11 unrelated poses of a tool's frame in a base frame.
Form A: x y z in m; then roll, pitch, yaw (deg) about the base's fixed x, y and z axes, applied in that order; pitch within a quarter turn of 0, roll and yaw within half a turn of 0.
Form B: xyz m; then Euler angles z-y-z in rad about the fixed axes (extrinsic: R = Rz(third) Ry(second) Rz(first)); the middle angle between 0 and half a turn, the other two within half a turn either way. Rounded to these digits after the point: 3 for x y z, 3 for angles.
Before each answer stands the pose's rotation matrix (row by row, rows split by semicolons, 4 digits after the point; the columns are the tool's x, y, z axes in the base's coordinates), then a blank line. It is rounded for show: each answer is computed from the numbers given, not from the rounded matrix.
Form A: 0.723 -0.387 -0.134 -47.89 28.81 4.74
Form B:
0.8732 -0.4117 0.2607; 0.0724 0.6387 0.7660; -0.4819 -0.6500 0.5876

0.723 -0.387 -0.134 -0.933 0.943 1.243
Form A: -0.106 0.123 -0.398 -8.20 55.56 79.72
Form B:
0.1009 -0.9949 0.0053; 0.5565 0.0609 0.8286; -0.8247 -0.0807 0.5598

-0.106 0.123 -0.398 -0.097 0.977 1.564
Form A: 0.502 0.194 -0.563 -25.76 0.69 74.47
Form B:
0.2677 -0.8691 -0.4158; 0.9634 0.2361 0.1268; -0.0120 -0.4346 0.9006

0.502 0.194 -0.563 -1.543 0.450 2.846
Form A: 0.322 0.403 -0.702 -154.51 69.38 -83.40
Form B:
0.0405 -0.9430 0.3304; -0.3498 0.2964 0.8887; -0.9359 -0.1516 -0.3179

0.322 0.403 -0.702 -0.161 1.894 1.215
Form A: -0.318 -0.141 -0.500 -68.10 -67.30 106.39
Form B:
-0.1089 -0.5994 -0.7930; 0.3702 0.7159 -0.5919; 0.9225 -0.3581 0.1439

-0.318 -0.141 -0.500 -2.771 1.426 -2.500
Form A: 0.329 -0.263 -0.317 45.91 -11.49 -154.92
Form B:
-0.8876 0.4245 -0.1789; -0.4154 -0.5695 0.7093; 0.1992 0.7039 0.6818

0.329 -0.263 -0.317 1.847 0.821 1.818
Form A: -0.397 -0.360 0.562 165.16 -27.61 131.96
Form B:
-0.5925 0.7982 -0.1091; 0.6589 0.5580 0.5044; 0.4635 0.2270 -0.8566

-0.397 -0.360 0.562 2.686 2.599 1.784
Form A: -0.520 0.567 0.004 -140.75 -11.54 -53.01
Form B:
0.5895 -0.5424 0.5986; -0.7826 -0.5670 0.2569; 0.2001 -0.6199 -0.7587

-0.520 0.567 0.004 -1.883 2.432 0.405
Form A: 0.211 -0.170 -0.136 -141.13 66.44 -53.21
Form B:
0.2394 -0.9680 0.0752; -0.3201 -0.0056 0.9474; -0.9166 -0.2508 -0.3112

0.211 -0.170 -0.136 -0.267 1.887 1.492
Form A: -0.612 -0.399 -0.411 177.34 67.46 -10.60
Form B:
0.3768 -0.1416 -0.9154; -0.0705 -0.9898 0.1241; -0.9236 0.0178 -0.3829

-0.612 -0.399 -0.411 0.019 1.964 3.007
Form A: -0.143 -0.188 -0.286 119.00 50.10 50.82
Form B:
0.4052 0.7997 0.4430; 0.4972 0.2138 -0.8409; -0.7672 0.5610 -0.3110

-0.143 -0.188 -0.286 0.631 1.887 -1.086
